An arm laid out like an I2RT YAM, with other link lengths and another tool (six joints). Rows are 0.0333 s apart.
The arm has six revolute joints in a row. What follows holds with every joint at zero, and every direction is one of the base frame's. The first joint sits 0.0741 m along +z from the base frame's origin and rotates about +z. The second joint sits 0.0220 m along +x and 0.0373 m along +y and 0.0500 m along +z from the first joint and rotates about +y. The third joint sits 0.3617 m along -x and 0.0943 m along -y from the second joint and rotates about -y. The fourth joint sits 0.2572 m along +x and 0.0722 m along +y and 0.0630 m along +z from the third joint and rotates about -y. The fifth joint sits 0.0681 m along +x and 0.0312 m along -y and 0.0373 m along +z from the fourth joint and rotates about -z. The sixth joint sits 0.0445 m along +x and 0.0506 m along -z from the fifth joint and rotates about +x. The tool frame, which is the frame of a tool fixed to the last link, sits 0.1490 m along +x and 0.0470 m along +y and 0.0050 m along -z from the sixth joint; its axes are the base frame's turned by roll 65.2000, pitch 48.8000 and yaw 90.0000 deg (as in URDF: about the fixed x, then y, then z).
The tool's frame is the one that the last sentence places.
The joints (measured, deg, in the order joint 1, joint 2, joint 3, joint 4, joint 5, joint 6), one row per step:
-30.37, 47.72, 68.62, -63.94, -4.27, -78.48
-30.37, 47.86, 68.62, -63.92, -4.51, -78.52
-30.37, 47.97, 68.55, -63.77, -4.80, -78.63
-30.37, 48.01, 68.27, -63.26, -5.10, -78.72
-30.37, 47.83, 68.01, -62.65, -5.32, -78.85
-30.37, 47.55, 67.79, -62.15, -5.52, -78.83
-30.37, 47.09, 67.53, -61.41, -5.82, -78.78
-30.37, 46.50, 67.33, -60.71, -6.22, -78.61
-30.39, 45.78, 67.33, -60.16, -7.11, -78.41
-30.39, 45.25, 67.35, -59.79, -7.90, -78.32
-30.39, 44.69, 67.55, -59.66, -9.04, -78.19
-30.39, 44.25, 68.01, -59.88, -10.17, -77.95
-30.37, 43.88, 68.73, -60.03, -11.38, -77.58
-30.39, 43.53, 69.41, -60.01, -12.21, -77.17
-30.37, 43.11, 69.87, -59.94, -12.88, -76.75
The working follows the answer.
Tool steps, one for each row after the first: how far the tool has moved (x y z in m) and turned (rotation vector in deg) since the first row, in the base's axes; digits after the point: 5 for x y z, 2 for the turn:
0.00082, 0.00042, -0.00020, 0.18, 0.03, 0.20
0.00195, 0.00078, -0.00044, 0.29, -0.01, 0.49
0.00387, 0.00074, -0.00093, 0.31, -0.25, 0.77
0.00535, 0.00060, -0.00057, 0.08, -0.74, 1.02
0.00624, 0.00088, 0.00001, -0.08, -1.30, 1.16
0.00748, 0.00136, 0.00144, -0.36, -2.22, 1.35
0.00841, 0.00253, 0.00353, -0.57, -3.34, 1.55
0.00926, 0.00561, 0.00701, -0.59, -4.78, 2.08
0.00989, 0.00839, 0.00968, -0.56, -5.85, 2.64
0.01020, 0.01273, 0.01306, -0.30, -7.01, 3.46
0.00990, 0.01747, 0.01690, 0.13, -8.01, 4.19
0.01019, 0.02233, 0.02261, 0.56, -9.29, 4.96
0.01041, 0.02569, 0.02838, 0.75, -10.53, 5.38
0.01019, 0.02881, 0.03292, 0.91, -11.64, 5.72

Tool pose at each row, in the base's axes (x y z in m, rotation vector in deg; rounded; the steps above come from the unrounded poses):
0.12728, -0.07125, 0.32026, -21.54, 140.23, 1.13
0.12810, -0.07083, 0.32006, -21.72, 140.21, 1.44
0.12924, -0.07047, 0.31982, -22.02, 140.10, 1.69
0.13115, -0.07051, 0.31932, -22.33, 139.81, 1.79
0.13263, -0.07065, 0.31969, -22.70, 139.30, 1.52
0.13352, -0.07037, 0.32027, -22.89, 138.74, 1.28
0.13476, -0.06988, 0.32170, -23.17, 137.81, 0.85
0.13570, -0.06872, 0.32379, -23.41, 136.69, 0.46
0.13654, -0.06563, 0.32727, -23.93, 135.17, 0.39
0.13717, -0.06286, 0.32993, -24.49, 134.00, 0.46
0.13748, -0.05852, 0.33332, -25.23, 132.66, 0.89
0.13718, -0.05378, 0.33716, -25.82, 131.48, 1.53
0.13747, -0.04891, 0.34287, -26.41, 130.03, 2.11
0.13769, -0.04556, 0.34864, -26.69, 128.69, 2.27
0.13747, -0.04243, 0.35318, -26.91, 127.51, 2.38

